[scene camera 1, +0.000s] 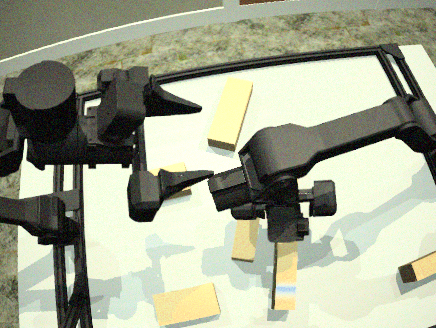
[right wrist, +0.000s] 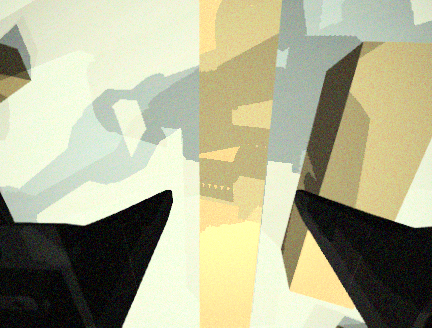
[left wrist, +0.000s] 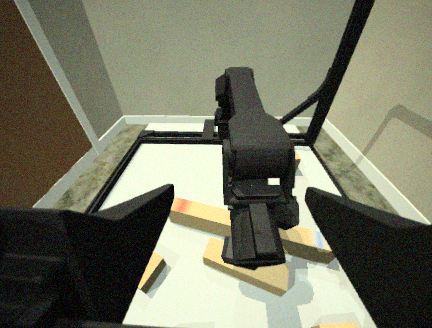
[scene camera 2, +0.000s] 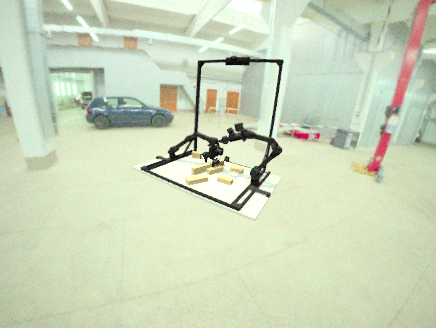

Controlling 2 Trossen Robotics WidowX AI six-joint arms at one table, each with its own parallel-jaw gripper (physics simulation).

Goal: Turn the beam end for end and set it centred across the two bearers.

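Seen in the pictures: left gripper, fingertip midpoint: [scene camera 1: 207,139] [left wrist: 239,191] [scene camera 2: 220,140]; right gripper, fingertip midpoint: [right wrist: 233,195] [scene camera 2: 209,165]; left arm's base, link origin: [scene camera 1: 66,231] [scene camera 2: 254,184]; right arm's base, link origin: [left wrist: 224,136] [scene camera 2: 172,158].
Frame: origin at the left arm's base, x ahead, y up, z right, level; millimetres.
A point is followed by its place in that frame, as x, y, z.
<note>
The long wooden beam [scene camera 1: 286,301] {438, 44, 217} [scene camera 2: 200,169] {491, 18, -73} [left wrist: 200,214] {494, 44, -58} [right wrist: 227,270] {489, 44, 6} lies low, apparently on the table, with a blue band near one end and a red band near the other. In scene camera 1 its blue end is at the bottom and its upper part is hidden by the right arm. My right gripper [scene camera 1: 288,235] [right wrist: 233,195] {478, 25, 51} points down over the beam, open, one finger to each side. My left gripper [scene camera 1: 207,141] {349, 301, 1} is open and empty, raised at the left. A narrow block [scene camera 1: 245,245] {385, 25, 93} [left wrist: 270,280] {370, 25, 84} [right wrist: 395,100] {383, 25, 92} lies close beside the beam. Which blocks are the bearers I cannot tell.
Other plain blocks lie around: one long block [scene camera 1: 231,114] {413, 19, -205} at the upper middle, one block [scene camera 1: 175,166] {272, 19, -101} partly under my left finger, one wide block [scene camera 1: 187,304] {255, 19, 188} at the bottom, and one block [scene camera 1: 425,266] {736, 44, 227} at the right edge. A black frame rail [scene camera 1: 270,61] {549, -1, -362} runs along the table's far side.
</note>
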